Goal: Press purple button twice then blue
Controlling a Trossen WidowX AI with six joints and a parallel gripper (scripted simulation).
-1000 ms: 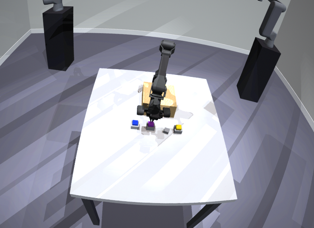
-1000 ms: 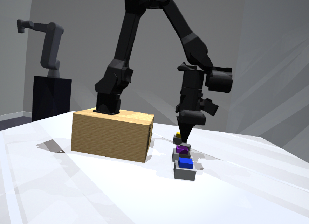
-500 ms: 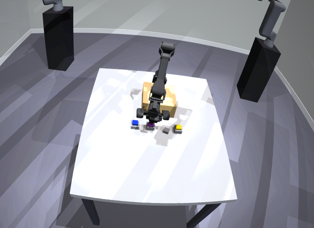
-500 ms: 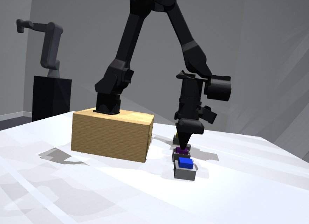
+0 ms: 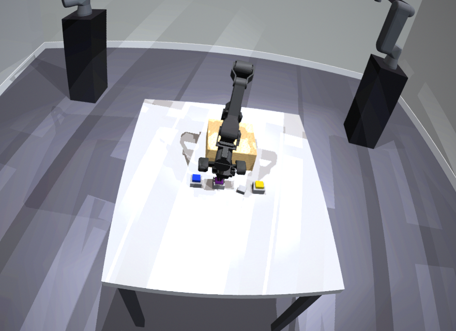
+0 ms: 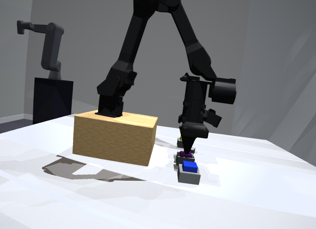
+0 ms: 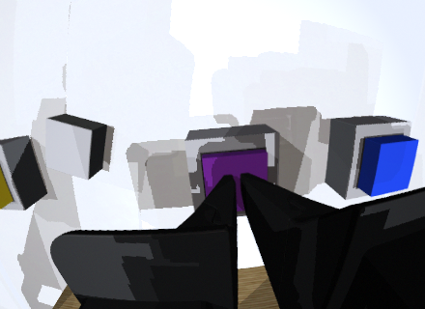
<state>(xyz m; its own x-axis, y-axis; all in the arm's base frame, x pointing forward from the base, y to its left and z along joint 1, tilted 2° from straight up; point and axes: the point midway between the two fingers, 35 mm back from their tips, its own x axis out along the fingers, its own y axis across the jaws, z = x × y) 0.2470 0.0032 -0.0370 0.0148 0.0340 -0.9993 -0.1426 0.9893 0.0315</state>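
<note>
Now: gripper tip 10 mm above the purple button. From my gripper tip the other things lie so: yellow button 20 mm behind, 170 mm to the left; blue button 10 mm ahead, 90 mm to the right; grey block 10 mm ahead, 100 mm to the left, 20 mm below.
</note>
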